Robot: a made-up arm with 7 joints. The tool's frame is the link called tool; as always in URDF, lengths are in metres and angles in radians. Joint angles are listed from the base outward.
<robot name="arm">
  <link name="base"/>
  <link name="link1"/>
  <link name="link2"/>
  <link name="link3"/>
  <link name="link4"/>
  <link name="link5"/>
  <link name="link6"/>
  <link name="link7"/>
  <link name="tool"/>
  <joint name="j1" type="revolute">
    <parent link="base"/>
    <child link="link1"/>
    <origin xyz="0 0.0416 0" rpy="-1.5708 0 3.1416"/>
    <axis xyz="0 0 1"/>
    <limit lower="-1.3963" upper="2"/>
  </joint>
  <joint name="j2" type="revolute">
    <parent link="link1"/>
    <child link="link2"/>
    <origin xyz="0 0 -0.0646" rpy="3.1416 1.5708 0"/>
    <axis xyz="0 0 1"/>
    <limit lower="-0.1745" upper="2"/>
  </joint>
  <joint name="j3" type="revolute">
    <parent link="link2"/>
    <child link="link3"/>
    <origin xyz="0 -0.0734 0" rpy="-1.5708 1.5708 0"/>
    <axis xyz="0 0 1"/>
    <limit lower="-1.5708" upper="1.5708"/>
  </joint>
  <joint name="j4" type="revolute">
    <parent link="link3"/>
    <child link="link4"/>
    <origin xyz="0 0 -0.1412" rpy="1.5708 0 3.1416"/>
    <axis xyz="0 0 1"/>
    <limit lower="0" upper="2.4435"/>
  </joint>
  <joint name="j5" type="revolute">
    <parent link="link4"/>
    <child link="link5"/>
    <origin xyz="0 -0.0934 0" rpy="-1.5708 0 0"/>
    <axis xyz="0 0 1"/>
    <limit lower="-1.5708" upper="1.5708"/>
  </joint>
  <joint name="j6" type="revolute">
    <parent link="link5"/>
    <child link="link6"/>
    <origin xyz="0 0 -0.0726" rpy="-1.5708 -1.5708 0"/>
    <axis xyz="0 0 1"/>
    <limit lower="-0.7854" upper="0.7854"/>
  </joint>
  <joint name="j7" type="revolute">
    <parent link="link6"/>
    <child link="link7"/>
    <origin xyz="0 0 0" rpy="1.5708 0 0"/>
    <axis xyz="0 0 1"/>
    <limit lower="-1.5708" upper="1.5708"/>
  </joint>
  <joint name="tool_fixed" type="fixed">
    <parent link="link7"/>
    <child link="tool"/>
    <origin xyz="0 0 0" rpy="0 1.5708 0"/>
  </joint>
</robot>
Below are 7 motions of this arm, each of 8 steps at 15 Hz.
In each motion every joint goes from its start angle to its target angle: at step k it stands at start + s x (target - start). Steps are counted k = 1, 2, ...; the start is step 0. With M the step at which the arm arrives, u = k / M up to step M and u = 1 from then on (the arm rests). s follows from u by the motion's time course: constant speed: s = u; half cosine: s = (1 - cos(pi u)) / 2; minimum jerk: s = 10 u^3 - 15 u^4 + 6 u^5.
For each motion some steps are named. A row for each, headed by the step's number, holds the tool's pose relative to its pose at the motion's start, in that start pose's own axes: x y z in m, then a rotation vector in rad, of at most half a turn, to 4 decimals.
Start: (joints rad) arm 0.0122 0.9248 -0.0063 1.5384 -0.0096 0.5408 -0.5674
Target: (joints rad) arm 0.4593 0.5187 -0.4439 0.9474 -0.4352 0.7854 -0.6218
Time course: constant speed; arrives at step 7
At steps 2, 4, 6, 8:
2: 0.0013 -0.0373 -0.0006 -0.0141 0.1011 -0.1106
4: 0.0126 -0.0745 0.0019 -0.0356 0.1517 -0.2351
6: 0.0330 -0.1084 0.0066 -0.0464 0.1509 -0.3709
8: 0.0461 -0.1233 0.0095 -0.0424 0.1326 -0.4418

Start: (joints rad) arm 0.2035 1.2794 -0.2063 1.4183 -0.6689 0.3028 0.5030
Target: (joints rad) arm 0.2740 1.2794 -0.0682 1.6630 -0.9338 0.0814 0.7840
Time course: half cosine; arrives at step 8
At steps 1, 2, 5, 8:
1: 0.0005 0.0018 0.0010 0.0038 -0.0075 -0.0100
2: 0.0020 0.0070 0.0040 0.0146 -0.0273 -0.0393
5: 0.0080 0.0312 0.0219 0.0695 -0.0863 -0.2031
8: 0.0106 0.0434 0.0337 0.0997 -0.0879 -0.3033

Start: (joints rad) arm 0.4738 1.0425 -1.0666 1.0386 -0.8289 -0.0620 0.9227
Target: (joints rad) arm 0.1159 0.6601 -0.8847 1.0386 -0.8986 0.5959 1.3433
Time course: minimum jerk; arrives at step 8
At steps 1, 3, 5, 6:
1: 0.0021 0.0004 -0.0009 -0.0068 0.0006 0.0052
3: 0.0374 0.0042 -0.0146 -0.1224 0.0030 0.0946
5: 0.1014 0.0009 -0.0319 -0.3571 -0.0251 0.2699
6: 0.1262 -0.0033 -0.0360 -0.4595 -0.0447 0.3416

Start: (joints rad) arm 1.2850 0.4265 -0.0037 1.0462 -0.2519 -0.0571 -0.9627
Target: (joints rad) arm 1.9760 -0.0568 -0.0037 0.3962 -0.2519 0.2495 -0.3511
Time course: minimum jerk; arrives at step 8
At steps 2, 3, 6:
2: 0.0094 -0.0153 -0.0001 -0.0638 0.0651 0.0082
3: 0.0293 -0.0402 0.0004 -0.1863 0.1635 0.0329
6: 0.1417 -0.1103 0.0107 -0.7654 0.3756 0.1652

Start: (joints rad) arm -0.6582 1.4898 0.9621 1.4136 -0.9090 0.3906 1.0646
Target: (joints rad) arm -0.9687 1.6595 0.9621 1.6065 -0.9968 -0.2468 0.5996
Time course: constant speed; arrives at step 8
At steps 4, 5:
4: 0.0315 0.0053 0.0126 0.2938 -0.2294 -0.4955
5: 0.0399 0.0053 0.0157 0.3590 -0.3062 -0.6127

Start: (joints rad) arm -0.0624 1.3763 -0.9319 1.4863 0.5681 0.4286 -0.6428
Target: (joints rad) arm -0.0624 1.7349 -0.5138 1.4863 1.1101 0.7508 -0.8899
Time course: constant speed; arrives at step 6
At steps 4, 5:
4: 0.0013 0.0966 -0.0022 0.3371 0.3389 0.1717
5: 0.0041 0.1207 0.0020 0.4055 0.4048 0.2173

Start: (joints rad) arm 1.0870 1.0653 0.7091 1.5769 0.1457 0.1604 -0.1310
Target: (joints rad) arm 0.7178 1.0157 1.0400 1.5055 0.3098 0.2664 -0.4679
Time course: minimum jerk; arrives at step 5
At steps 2, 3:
2: -0.0126 0.0096 0.0087 0.1183 0.1102 0.0061
3: -0.0253 0.0230 0.0191 0.2599 0.2322 -0.0067

